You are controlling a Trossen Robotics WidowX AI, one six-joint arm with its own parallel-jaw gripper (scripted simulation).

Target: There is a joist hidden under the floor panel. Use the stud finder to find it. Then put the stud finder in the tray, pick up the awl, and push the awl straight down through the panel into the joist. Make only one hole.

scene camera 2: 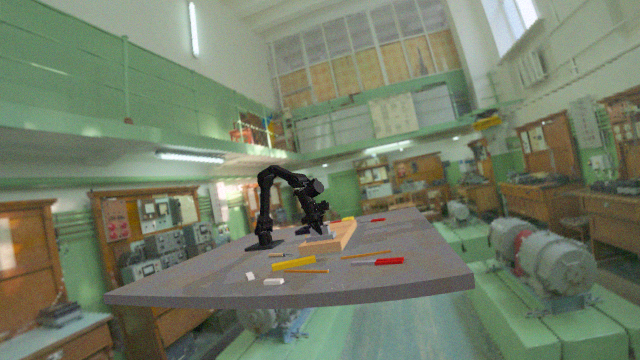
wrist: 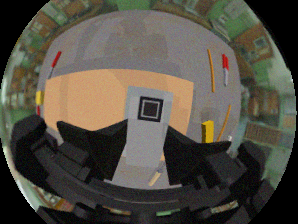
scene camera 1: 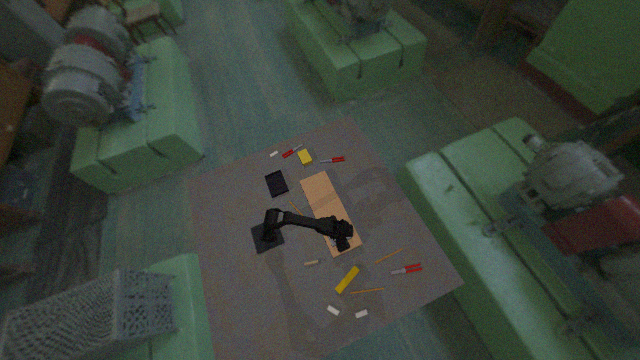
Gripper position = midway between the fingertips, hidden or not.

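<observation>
You'd find my gripper (wrist: 146,122) in the wrist view, and I can see a stud finder (wrist: 145,141) there as well.
</observation>
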